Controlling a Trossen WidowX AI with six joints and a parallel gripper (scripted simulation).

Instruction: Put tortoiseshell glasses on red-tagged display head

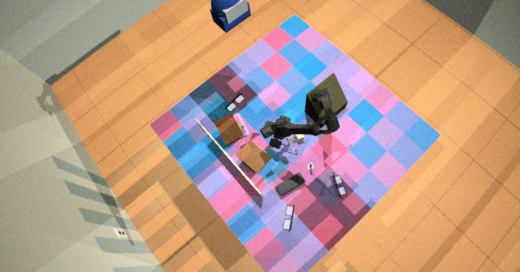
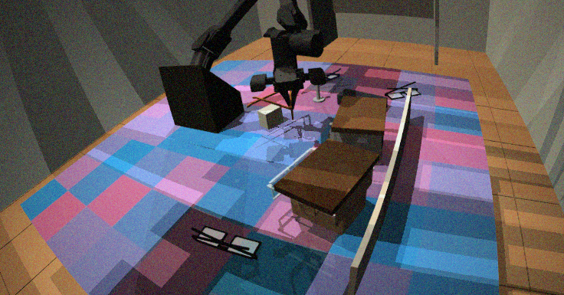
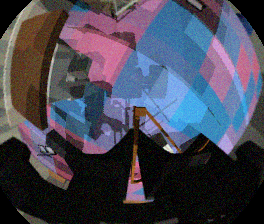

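Now: the post stand 1 cm behind my gripper tip, 23 cm to the left of it and 6 cm below it. Also, from my gripper tip: long cream bar: 29 cm ahead, 14 cm to the right, 3 cm below; dark slab: 15 cm ahead, 22 cm to the left, 7 cm below; white cube: 10 cm behind, 6 cm to the left, 6 cm below.
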